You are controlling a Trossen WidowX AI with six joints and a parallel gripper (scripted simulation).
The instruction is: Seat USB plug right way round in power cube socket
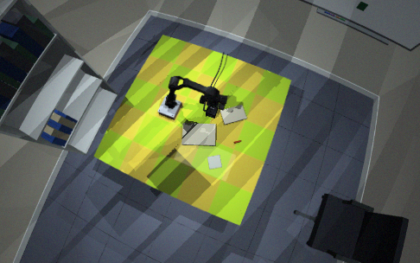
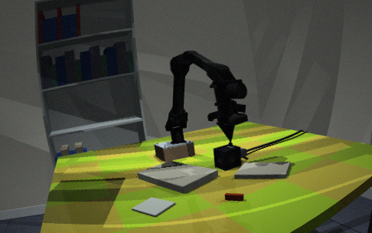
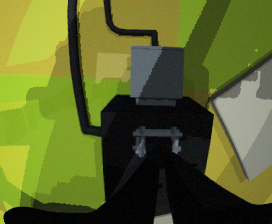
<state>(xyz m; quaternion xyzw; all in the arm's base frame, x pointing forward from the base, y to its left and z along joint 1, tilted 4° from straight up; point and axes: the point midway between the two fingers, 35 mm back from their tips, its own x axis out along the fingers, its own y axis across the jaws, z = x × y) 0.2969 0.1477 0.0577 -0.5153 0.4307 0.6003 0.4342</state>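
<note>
Right now the USB plug is 20 mm below my gripper tip. The rest, counted from my gripper tip: red block: 310 mm ahead, 110 mm to the right, 90 mm below; then thin tile: 240 mm ahead, 340 mm to the right, 100 mm below; then pale book: 160 mm ahead, 60 mm to the left, 100 mm below.
</note>
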